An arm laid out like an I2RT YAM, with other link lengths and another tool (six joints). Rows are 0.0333 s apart.
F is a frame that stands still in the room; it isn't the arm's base.
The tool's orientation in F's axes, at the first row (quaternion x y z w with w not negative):
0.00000 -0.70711 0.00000 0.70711
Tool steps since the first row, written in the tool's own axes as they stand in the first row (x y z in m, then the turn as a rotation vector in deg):
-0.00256 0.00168 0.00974 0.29 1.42 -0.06
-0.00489 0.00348 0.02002 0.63 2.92 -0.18
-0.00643 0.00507 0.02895 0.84 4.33 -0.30
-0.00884 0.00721 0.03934 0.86 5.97 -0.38
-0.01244 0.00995 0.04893 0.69 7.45 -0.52
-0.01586 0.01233 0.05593 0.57 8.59 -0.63
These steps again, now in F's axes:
-0.00974 0.00168 -0.00256 0.06 1.42 0.29
-0.02002 0.00348 -0.00489 0.18 2.92 0.63
-0.02895 0.00507 -0.00643 0.30 4.33 0.84
-0.03934 0.00721 -0.00884 0.38 5.97 0.86
-0.04893 0.00995 -0.01244 0.52 7.45 0.69
-0.05593 0.01233 -0.01586 0.63 8.59 0.57

